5 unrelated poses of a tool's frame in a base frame.
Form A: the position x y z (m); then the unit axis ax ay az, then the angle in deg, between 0 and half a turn.
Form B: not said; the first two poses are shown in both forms.
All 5 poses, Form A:
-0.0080 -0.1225 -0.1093 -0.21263 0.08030 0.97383 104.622
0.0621 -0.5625 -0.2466 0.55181 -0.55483 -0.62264 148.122
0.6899 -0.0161 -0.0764 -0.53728 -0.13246 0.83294 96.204
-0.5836 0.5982 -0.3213 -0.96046 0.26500 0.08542 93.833
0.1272 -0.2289 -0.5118 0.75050 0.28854 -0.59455 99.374
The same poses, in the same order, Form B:
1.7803 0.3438 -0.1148 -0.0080 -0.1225 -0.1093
-1.8802 0.3494 1.7121 0.0621 -0.5625 -0.2466
1.3414 0.3728 -0.7821 0.6899 -0.0161 -0.0764
-0.2004 0.3596 -1.6339 -0.5836 0.5982 -0.3213
-0.5974 0.9333 1.1407 0.1272 -0.2289 -0.5118

